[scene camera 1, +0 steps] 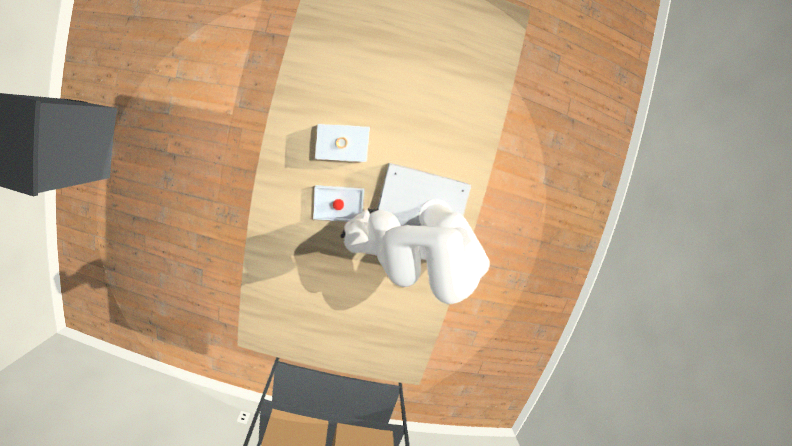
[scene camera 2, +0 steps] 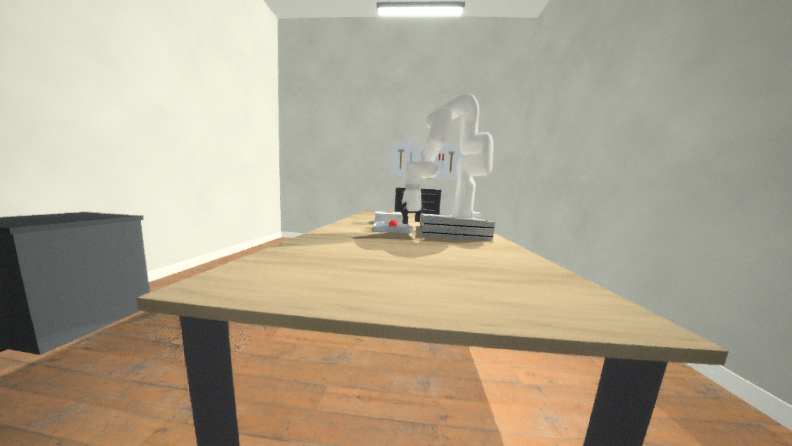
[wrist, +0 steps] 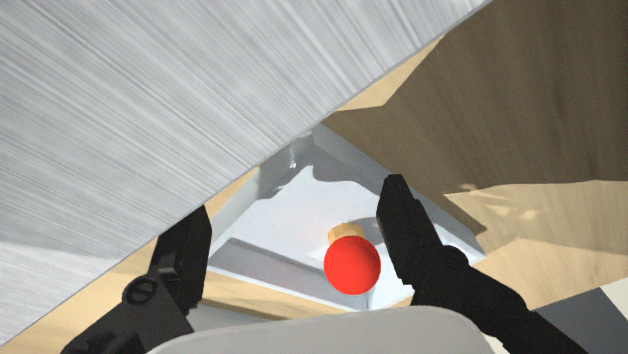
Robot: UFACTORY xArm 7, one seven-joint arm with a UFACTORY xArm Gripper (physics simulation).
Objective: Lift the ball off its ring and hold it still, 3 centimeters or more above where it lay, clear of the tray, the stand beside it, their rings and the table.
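Frame: origin at the arm's base, x ahead, y left, z up, level; metres.
Seen in the pictures: gripper, fingertip midpoint: (scene camera 2: 411, 222) (wrist: 295, 201); arm's base, origin of the base link: (scene camera 1: 435, 215) (scene camera 2: 462, 217).
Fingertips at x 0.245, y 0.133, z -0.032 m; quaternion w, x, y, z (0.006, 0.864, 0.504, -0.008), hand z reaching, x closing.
Offsets run from my fingertips to a thing's top centre. "spot": to the spot under its first point. Level surfaces: height alone.
The red ball {dx +0.099, dy -0.009, dz +0.005 m} (scene camera 1: 338, 204) (scene camera 2: 392, 223) (wrist: 352, 265) rests on its tan ring {spot: dx +0.086, dy -0.004, dz -0.037 m} (wrist: 345, 230) inside the shallow pale tray {dx +0.099, dy -0.009, dz -0.019 m} (scene camera 1: 314, 210) (scene camera 2: 379, 228) (wrist: 270, 215). The gripper (scene camera 2: 411, 219) (wrist: 299, 192) is open and empty, its black fingers wide apart. In the wrist view the ball shows between the fingers, nearer the right one, and apart from both. In scene camera 1 the arm's wrist hides most of the gripper, beside the tray's lower right corner. The pale stand (scene camera 1: 326, 152) (scene camera 2: 382, 217) bears its own empty ring {spot: dx +0.184, dy -0.231, dz +0.019 m} (scene camera 1: 341, 142) (scene camera 2: 390, 211).
The grey metal base block (scene camera 1: 421, 185) (scene camera 2: 457, 227) (wrist: 150, 100) stands right of the tray in both scene views, close beside the left finger in the wrist view. The wooden table {dz -0.047 m} (scene camera 1: 399, 83) (scene camera 2: 387, 288) carries it all. A dark cabinet (scene camera 1: 74, 146) (scene camera 2: 83, 277) stands off the table's left side.
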